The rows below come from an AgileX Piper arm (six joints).
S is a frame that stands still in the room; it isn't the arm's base.
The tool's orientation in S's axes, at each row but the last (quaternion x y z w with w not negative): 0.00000, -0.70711, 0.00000, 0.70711; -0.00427, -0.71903, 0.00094, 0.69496; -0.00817, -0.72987, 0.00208, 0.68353; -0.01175, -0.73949, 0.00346, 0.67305; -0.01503, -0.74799, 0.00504, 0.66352; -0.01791, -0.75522, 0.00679, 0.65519
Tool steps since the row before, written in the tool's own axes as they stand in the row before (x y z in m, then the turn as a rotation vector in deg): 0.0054, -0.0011, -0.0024, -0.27, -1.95, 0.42; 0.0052, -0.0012, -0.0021, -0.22, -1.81, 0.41; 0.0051, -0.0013, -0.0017, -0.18, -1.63, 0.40; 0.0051, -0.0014, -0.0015, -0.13, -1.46, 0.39; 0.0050, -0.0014, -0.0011, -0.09, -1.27, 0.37; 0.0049, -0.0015, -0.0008, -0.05, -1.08, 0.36
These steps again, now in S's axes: 0.0024, -0.0011, 0.0054, -0.42, -1.95, -0.27; 0.0019, -0.0012, 0.0053, -0.41, -1.81, -0.22; 0.0014, -0.0012, 0.0052, -0.40, -1.63, -0.18; 0.0010, -0.0013, 0.0052, -0.39, -1.46, -0.14; 0.0005, -0.0013, 0.0051, -0.38, -1.27, -0.10; 0.0001, -0.0013, 0.0050, -0.37, -1.08, -0.06
